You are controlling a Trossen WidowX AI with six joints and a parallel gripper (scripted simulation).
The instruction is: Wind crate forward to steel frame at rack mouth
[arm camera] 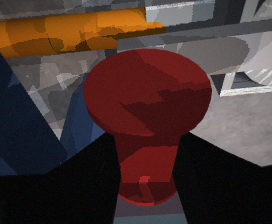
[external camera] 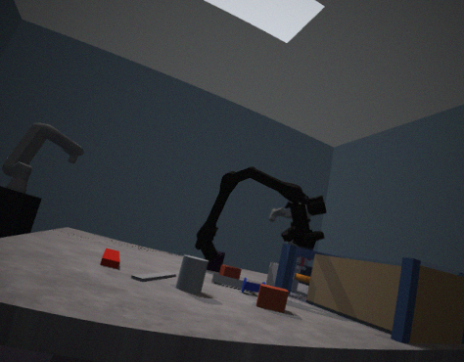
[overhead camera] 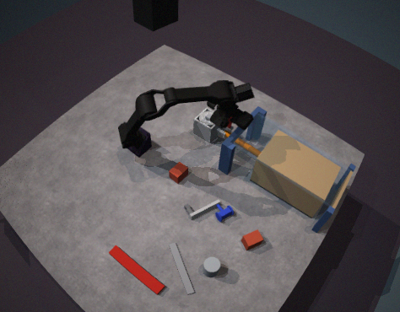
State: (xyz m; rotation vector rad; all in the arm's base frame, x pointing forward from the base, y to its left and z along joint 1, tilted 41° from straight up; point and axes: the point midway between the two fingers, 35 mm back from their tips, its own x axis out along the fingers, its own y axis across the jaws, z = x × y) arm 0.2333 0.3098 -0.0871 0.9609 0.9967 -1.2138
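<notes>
My gripper tip is now 4 cm past the winch handle with red knob, 3 cm above it and 2 cm to the left of it. Also, from my gripper tip: blue t-shaped piece 28 cm to the right, 21 cm ahead, 12 cm below; grey strip 54 cm to the right, 27 cm ahead, 13 cm below; grey winch 11 cm behind, 10 cm below, 4 cm to the right.
</notes>
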